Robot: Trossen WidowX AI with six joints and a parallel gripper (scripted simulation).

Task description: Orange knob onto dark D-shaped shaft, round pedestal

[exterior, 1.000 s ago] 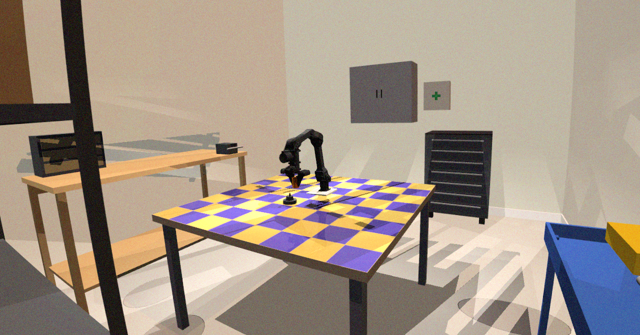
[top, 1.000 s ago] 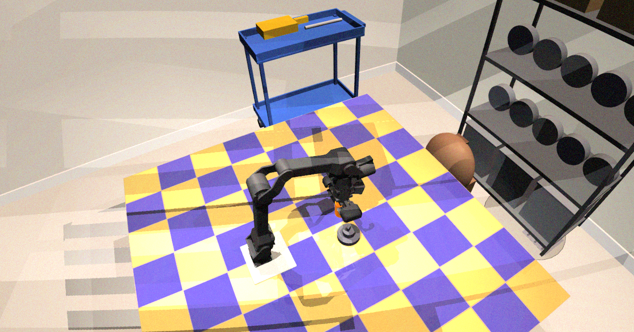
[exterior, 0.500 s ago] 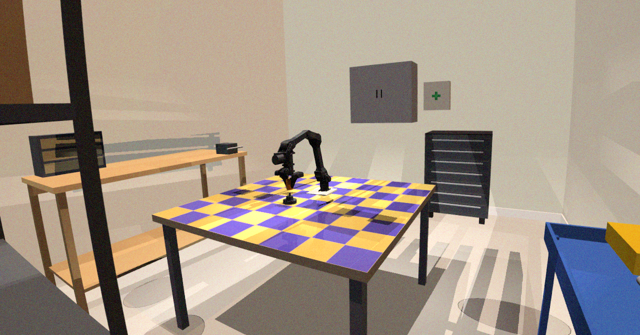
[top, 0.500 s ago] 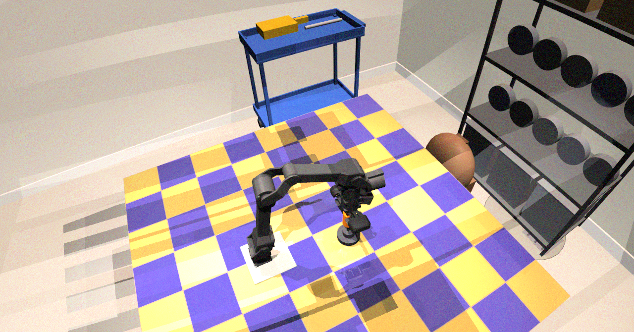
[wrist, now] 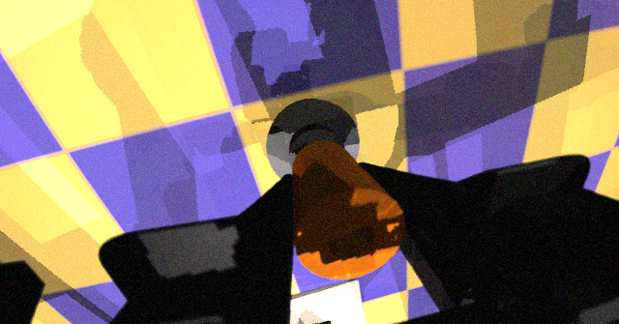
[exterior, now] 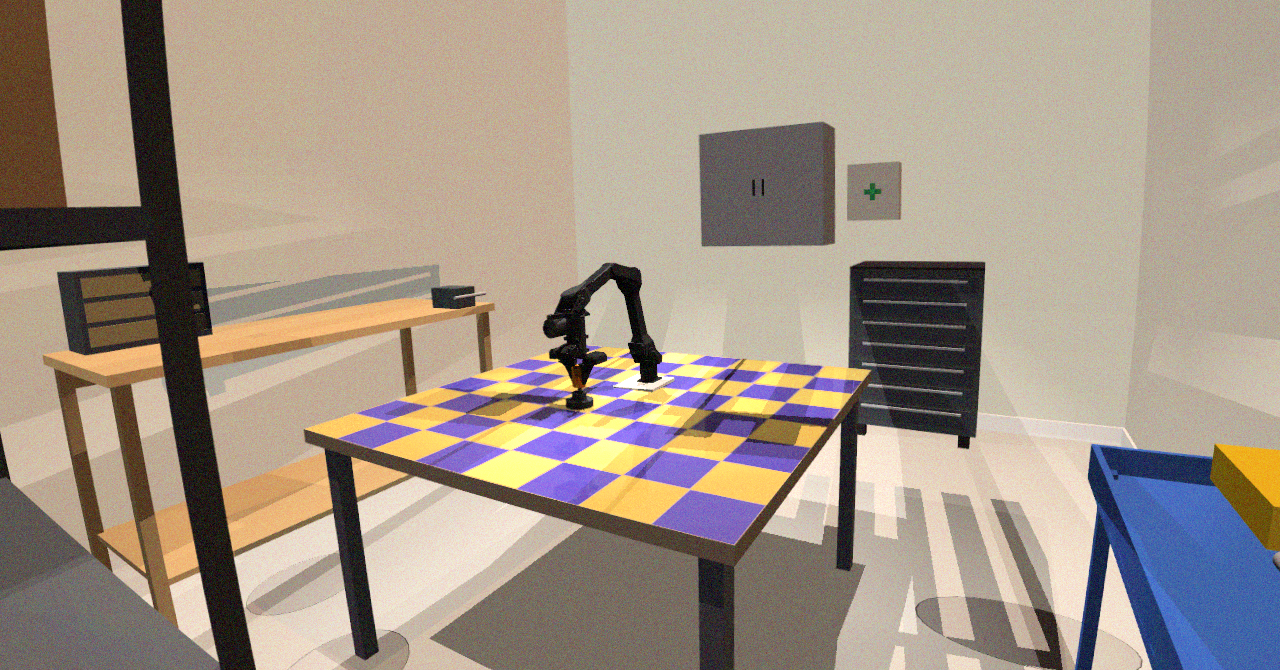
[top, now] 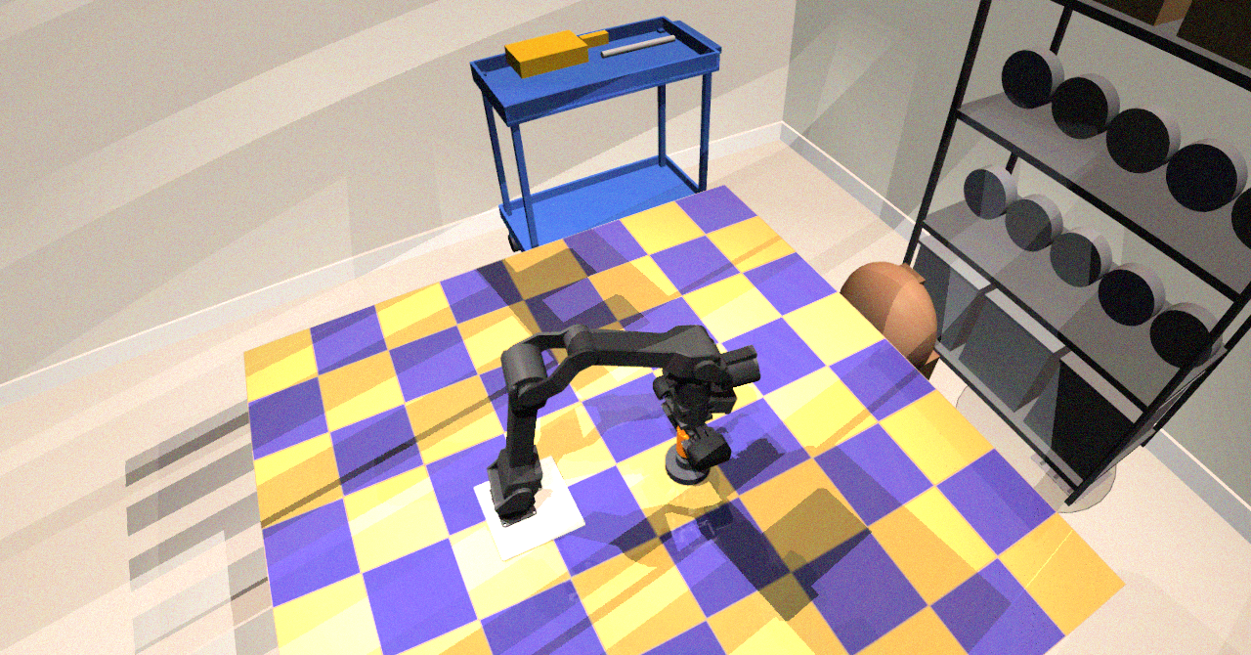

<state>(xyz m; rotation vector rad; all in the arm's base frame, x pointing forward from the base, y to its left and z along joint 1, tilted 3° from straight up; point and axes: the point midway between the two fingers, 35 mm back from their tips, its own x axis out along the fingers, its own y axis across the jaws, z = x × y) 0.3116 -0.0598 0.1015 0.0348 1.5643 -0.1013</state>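
My gripper tip is now 2 cm below the orange knob. Round my gripper tip: round pedestal: 4 cm below.
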